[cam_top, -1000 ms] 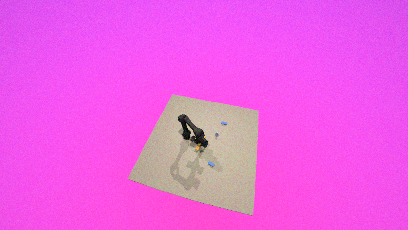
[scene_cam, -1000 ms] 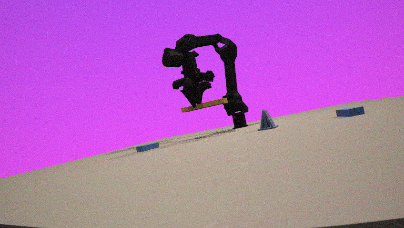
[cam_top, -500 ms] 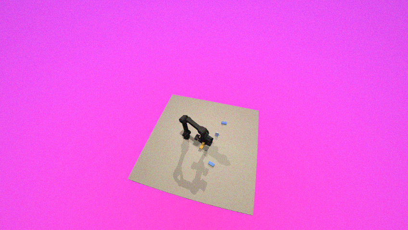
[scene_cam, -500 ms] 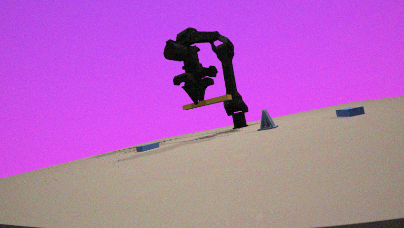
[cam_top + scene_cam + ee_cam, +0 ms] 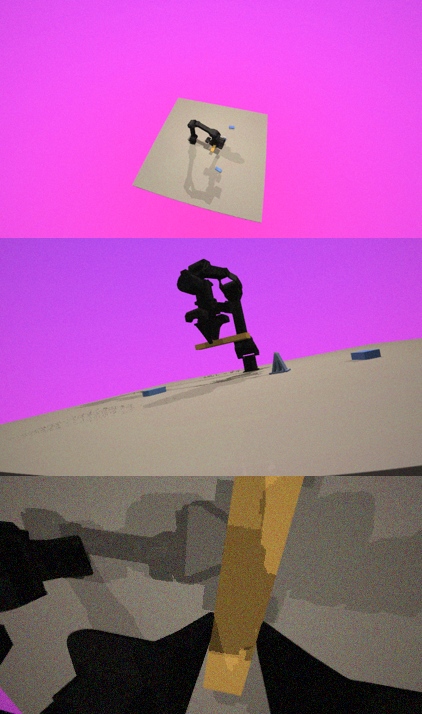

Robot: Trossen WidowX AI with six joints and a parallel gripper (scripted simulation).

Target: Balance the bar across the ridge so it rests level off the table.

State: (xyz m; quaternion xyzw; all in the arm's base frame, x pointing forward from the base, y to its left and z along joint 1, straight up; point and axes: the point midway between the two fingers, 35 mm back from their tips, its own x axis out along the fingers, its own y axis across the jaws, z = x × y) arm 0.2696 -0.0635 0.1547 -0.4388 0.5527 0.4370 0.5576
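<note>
Right now the grey-blue ridge is 18 cm to the left of my gripper tip, 9 cm below it and 8 cm ahead of it. Also, from my gripper tip: bar (3 cm to the left, 1 cm ahead); blue block (38 cm to the left, 13 cm ahead, 11 cm below).
</note>
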